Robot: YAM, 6 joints.
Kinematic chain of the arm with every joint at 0, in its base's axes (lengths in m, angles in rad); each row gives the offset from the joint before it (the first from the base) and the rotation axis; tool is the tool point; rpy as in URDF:
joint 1: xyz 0 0 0.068 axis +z
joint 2: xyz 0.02 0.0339 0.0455 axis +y
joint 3: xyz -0.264 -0.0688 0 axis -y
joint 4: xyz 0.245 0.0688 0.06 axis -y
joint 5: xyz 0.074 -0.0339 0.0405 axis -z
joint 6: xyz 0.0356 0 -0.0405 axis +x
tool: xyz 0 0 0 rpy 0 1.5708 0
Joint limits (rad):
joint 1: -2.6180..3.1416
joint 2: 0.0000..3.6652
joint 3: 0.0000..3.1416
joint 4: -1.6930..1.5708
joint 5: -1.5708..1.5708
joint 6: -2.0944..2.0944
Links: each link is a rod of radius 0.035 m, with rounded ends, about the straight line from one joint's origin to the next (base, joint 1, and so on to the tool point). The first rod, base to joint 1, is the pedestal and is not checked.
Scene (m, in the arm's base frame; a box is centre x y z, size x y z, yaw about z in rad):
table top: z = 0
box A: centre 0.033 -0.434 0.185 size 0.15 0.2 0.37 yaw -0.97
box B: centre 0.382 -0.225 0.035 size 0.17 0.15 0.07 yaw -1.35
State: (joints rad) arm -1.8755 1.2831 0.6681 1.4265 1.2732 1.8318
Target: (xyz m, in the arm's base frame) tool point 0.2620 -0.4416 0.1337
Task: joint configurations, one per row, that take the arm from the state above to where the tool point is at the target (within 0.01 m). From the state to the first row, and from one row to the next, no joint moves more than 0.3 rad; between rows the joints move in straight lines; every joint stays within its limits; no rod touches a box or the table.
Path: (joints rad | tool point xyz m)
1: -1.6215 1.2928 0.5345 1.4457 1.0416 1.8332 | -0.0427 -0.2359 0.3008
2: -1.3675 1.3025 0.4009 1.4649 0.8100 1.8347 | 0.0217 -0.2328 0.2657
3: -1.1136 1.3121 0.2672 1.4842 0.5783 1.8361 | 0.0802 -0.2072 0.2311
4: -0.8596 1.3218 0.1336 1.5034 0.3467 1.8375 | 0.1242 -0.1626 0.1978
5: -0.6056 1.3315 0.0000 1.5226 0.1151 1.8390 | 0.1466 -0.1065 0.1670
6: -0.6677 1.5200 0.2552 1.4510 0.2580 1.8378 | 0.1861 -0.1583 0.1817
7: -0.7297 1.7085 0.5104 1.3793 0.4010 1.8366 | 0.2191 -0.2146 0.1879
8: -0.7918 1.8970 0.7657 1.3076 0.5439 1.8354 | 0.2440 -0.2734 0.1857
9: -0.8539 2.0855 1.0209 1.2360 0.6869 1.8342 | 0.2598 -0.3324 0.1754
10: -0.9159 2.2740 1.2761 1.1643 0.8298 1.8330 | 0.2658 -0.3893 0.1578
11: -0.9780 2.4625 1.5313 1.0927 0.9728 1.8318 | 0.2620 -0.4416 0.1337

